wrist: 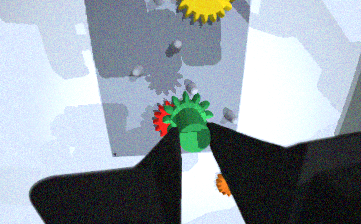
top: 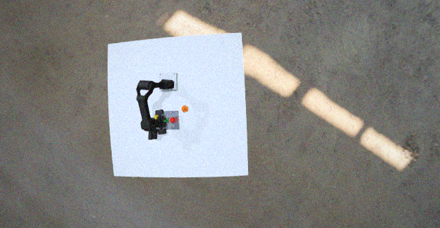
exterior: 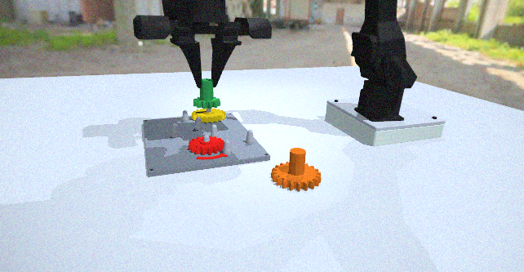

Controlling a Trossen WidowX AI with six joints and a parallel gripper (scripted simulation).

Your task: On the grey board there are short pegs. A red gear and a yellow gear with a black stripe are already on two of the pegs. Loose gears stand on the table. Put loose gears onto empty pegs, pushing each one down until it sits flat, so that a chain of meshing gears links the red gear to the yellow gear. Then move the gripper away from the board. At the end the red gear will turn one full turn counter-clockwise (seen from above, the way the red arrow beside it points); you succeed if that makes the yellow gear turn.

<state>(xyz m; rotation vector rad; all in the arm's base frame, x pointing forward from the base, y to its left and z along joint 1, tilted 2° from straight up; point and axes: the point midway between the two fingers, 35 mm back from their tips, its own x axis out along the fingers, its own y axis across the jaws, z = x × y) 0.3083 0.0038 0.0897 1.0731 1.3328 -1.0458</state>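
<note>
The red gear lies 80 mm below my gripper tip and 30 mm to the left of it. The rest, counted from my gripper tip: red arrow: 90 mm below, 60 mm to the left; then small green gear: 10 mm below; then yellow gear: 110 mm to the right, 80 mm below, 10 mm behind.
</note>
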